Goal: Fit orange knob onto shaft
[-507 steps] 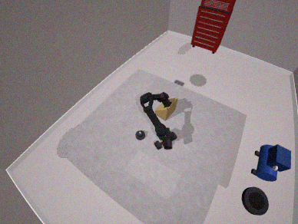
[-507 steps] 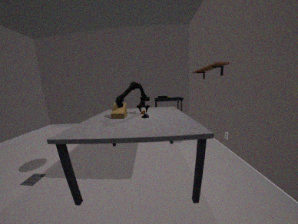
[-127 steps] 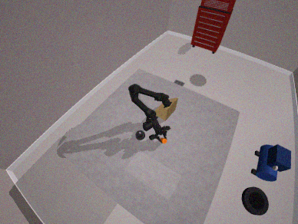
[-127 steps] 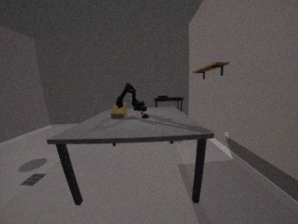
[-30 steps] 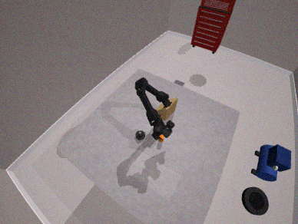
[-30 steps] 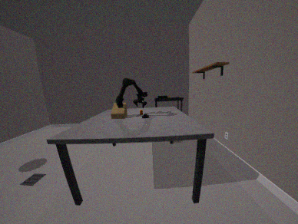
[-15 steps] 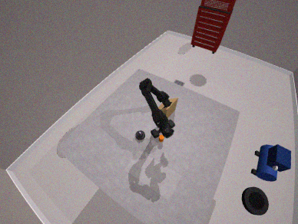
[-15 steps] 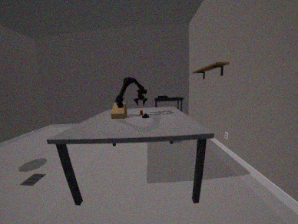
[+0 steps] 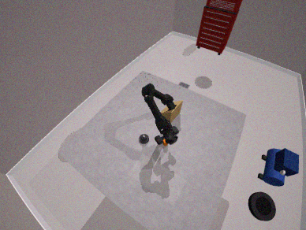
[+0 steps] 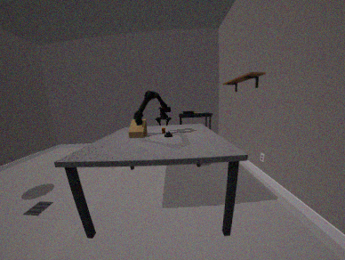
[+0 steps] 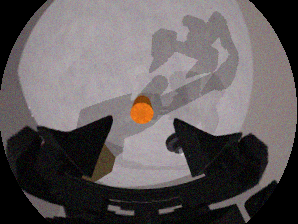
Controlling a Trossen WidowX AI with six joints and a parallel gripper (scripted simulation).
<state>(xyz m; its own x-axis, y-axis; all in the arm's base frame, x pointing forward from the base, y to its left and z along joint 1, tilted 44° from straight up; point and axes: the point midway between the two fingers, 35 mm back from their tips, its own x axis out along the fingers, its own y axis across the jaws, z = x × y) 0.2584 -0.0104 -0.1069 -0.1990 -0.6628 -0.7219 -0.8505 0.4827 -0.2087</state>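
Right now the orange knob is 40 mm below my gripper tip. Also, from my gripper tip: dark round pedestal 180 mm to the right, 60 mm below, 40 mm ahead.
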